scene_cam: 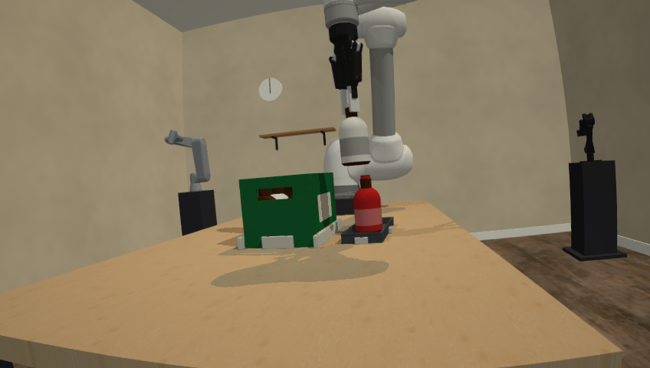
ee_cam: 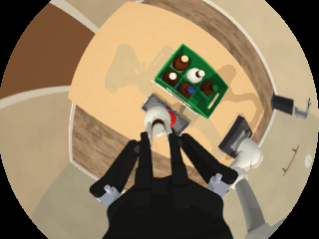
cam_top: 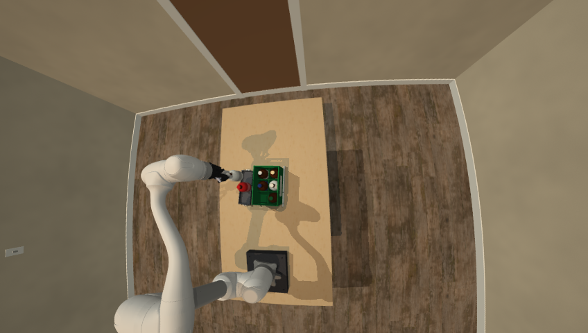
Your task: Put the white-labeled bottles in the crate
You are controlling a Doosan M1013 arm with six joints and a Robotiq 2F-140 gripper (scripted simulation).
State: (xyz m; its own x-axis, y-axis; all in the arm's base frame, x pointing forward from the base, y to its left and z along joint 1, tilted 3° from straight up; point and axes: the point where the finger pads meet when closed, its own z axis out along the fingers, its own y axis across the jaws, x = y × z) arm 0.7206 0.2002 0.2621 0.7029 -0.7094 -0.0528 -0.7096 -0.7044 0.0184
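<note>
Now: hand 9 cm above the white-labeled bottle. From my hand the other things lie so: dark tray: 34 cm below, 8 cm behind, 1 cm to the left; then green crate: 27 cm below, 19 cm to the right, 5 cm behind; then red-labeled bottle: 27 cm below, 8 cm behind, 1 cm to the left.
</note>
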